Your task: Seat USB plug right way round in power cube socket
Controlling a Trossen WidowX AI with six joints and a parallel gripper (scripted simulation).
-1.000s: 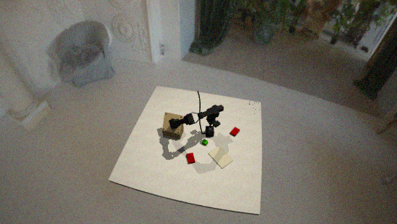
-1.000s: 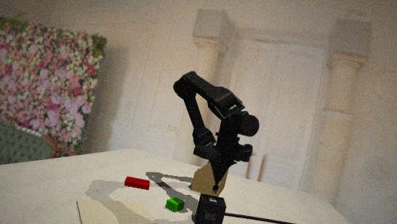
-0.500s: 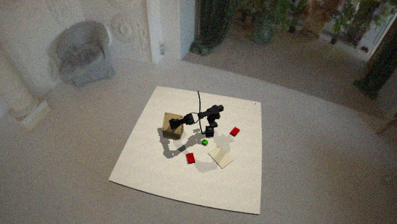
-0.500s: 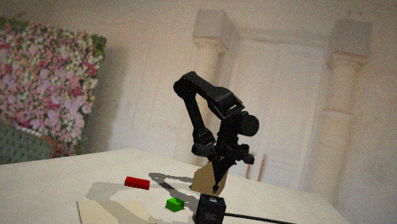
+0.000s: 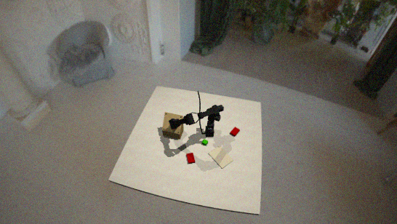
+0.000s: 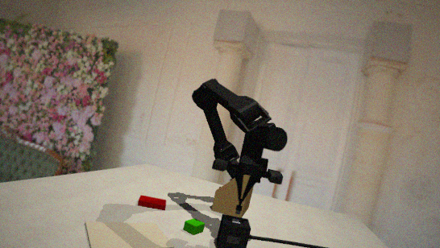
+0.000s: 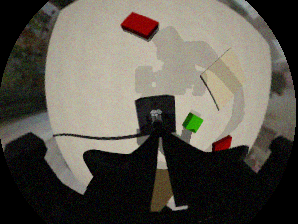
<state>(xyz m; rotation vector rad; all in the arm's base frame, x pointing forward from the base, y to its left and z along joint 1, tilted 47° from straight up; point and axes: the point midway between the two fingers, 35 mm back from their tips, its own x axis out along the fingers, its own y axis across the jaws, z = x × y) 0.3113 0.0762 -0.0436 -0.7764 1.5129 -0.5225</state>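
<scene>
Right now my gripper tip is 2 cm above the dark USB plug. From my gripper tip the other things lie so: flat beige plate 23 cm to the right, 16 cm ahead, 13 cm below; green block 12 cm to the right, 12 cm below, 2 cm behind.
</scene>
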